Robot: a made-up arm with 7 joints. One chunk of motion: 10 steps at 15 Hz.
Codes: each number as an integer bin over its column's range. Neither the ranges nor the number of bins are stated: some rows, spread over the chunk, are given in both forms.
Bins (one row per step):
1: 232 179 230 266 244 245
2: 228 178 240 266 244 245
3: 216 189 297 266 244 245
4: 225 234 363 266 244 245
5: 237 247 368 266 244 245
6: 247 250 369 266 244 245
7: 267 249 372 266 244 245
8: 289 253 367 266 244 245
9: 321 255 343 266 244 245
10: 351 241 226 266 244 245
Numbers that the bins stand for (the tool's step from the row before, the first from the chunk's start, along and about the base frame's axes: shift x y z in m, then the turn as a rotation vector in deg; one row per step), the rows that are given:
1: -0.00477 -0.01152 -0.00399 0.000 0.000 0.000
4: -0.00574 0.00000 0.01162 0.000 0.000 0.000
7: 0.00010 0.00314 0.01268 0.000 0.000 0.000
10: 0.01177 0.00146 -0.00446 0.000 0.000 0.000
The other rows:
2: -0.00532 -0.01173 -0.00282 0.000 0.000 0.000
3: -0.00699 -0.00942 0.00387 0.000 0.000 0.000
5: -0.00407 0.00272 0.01221 0.000 0.000 0.000
6: -0.00268 0.00335 0.01233 0.000 0.000 0.000
8: 0.00315 0.00398 0.01209 0.000 0.000 0.000
9: 0.00760 0.00440 0.00927 0.000 0.000 0.000

